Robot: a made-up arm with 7 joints.
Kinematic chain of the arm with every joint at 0, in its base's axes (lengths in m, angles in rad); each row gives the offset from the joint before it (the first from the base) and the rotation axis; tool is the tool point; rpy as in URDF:
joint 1: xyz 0 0 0.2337 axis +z
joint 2: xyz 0 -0.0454 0.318 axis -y
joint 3: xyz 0 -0.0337 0.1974 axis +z
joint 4: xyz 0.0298 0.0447 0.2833 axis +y
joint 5: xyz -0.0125 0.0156 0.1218 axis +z
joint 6: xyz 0 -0.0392 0.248 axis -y
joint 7: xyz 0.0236 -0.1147 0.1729 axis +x
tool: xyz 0 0 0 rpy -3.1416 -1.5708 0
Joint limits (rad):
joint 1: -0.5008..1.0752
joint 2: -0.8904..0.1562
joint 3: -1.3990..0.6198
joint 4: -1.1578..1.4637
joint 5: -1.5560..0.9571
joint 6: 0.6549..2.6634
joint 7: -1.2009..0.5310
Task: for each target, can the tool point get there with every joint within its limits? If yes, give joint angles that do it. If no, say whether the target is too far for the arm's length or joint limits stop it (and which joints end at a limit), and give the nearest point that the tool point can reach.
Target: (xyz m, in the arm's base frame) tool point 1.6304 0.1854 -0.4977
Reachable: no: too far | nearest point 0.7603 0.0865 0.4408 | short by 1.284 m
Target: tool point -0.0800 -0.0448 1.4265
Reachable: yes | joints 0.5087 -0.4004 0.0861 -0.6059 -1.1723 0.9294 -0.3123
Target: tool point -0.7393 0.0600 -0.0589
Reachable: no: joint limits stop it (at a limit: joint 2, joint 4) | nearest point -0.4891 0.0397 0.8885 | short by 0.980 m
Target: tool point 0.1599 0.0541 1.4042
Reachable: yes | joints 0.8994 -0.5489 -0.0958 -0.3649 -0.2723 1.3866 -0.6251
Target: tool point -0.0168 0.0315 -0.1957
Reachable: no: joint limits stop it (at a limit: joint 1, joint 2, joint 4, joint 5, joint 6) | nearest point 0.3210 0.6412 0.4185 | short by 0.929 m
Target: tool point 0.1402 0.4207 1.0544
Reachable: yes | joints 0.2351 -0.6070 -1.0519 -0.9445 -1.1235 1.4077 -0.9098
